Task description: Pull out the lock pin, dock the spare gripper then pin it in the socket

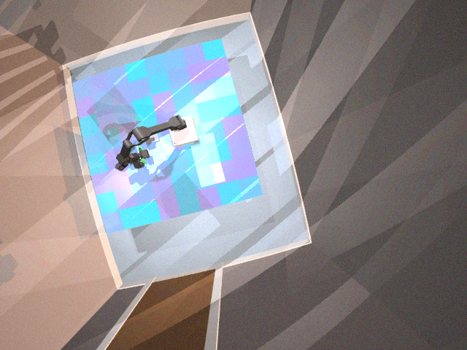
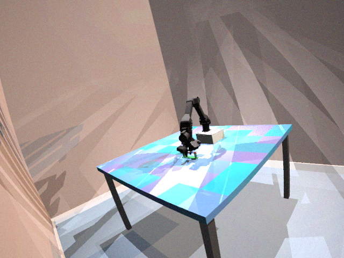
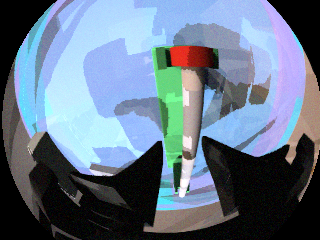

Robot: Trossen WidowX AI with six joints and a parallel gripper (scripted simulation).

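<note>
Right now my gripper tip is 10 mm to the right of the green mount and 10 mm below it. From my gripper tip the other things lie so: grey mount (110 mm behind, 100 mm to the right, 40 mm above); spare gripper (120 mm behind, 110 mm above, 100 mm to the right).
</note>
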